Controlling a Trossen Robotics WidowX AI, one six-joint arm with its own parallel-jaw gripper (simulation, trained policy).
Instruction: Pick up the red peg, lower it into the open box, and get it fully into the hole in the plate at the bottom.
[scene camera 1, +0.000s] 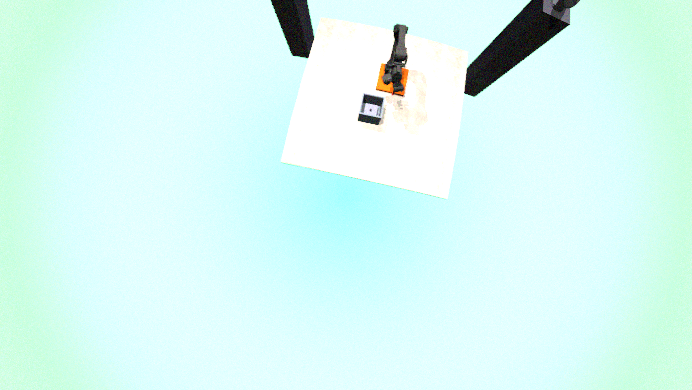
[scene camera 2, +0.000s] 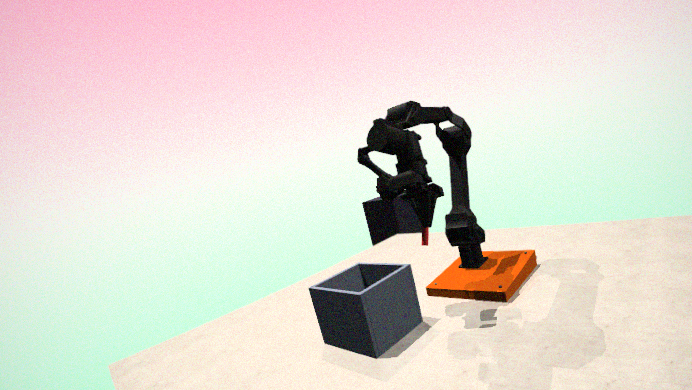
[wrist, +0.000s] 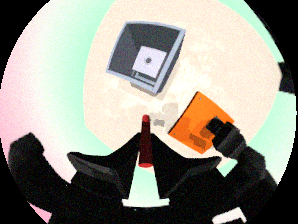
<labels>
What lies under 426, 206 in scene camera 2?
The gripper.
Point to the gripper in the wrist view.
145, 135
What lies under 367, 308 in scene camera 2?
A dark box.
</labels>
